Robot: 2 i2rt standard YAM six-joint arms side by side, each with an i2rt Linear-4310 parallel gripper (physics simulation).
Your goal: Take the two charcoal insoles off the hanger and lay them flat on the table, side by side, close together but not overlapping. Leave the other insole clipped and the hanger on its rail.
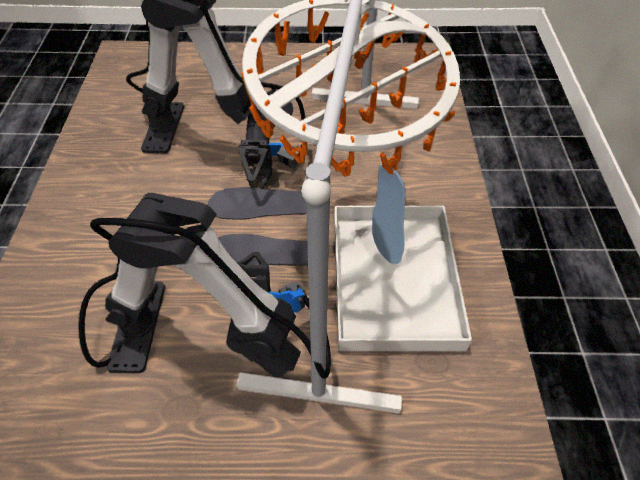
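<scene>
Two charcoal insoles lie flat on the wooden table, side by side with a narrow gap and not overlapping. The upper charcoal insole (237, 203) is below the left gripper; the lower charcoal insole (286, 251) is partly covered by the right arm and gripper. The stand's post hides their right ends. My left gripper (260, 184) points down at the upper insole's top edge. My right gripper (254, 256) is at the lower insole's bottom edge. Neither gripper's finger gap can be made out. A blue-grey insole (389, 217) hangs from an orange clip on the round white hanger (249, 87).
The hanger is on the grey rail (338, 87), above the table (206, 439). The rail's near post (318, 289) rises from a white foot (361, 398), right of the lower arm. A white tray (403, 344) stands right of the post, beneath the hanging insole.
</scene>
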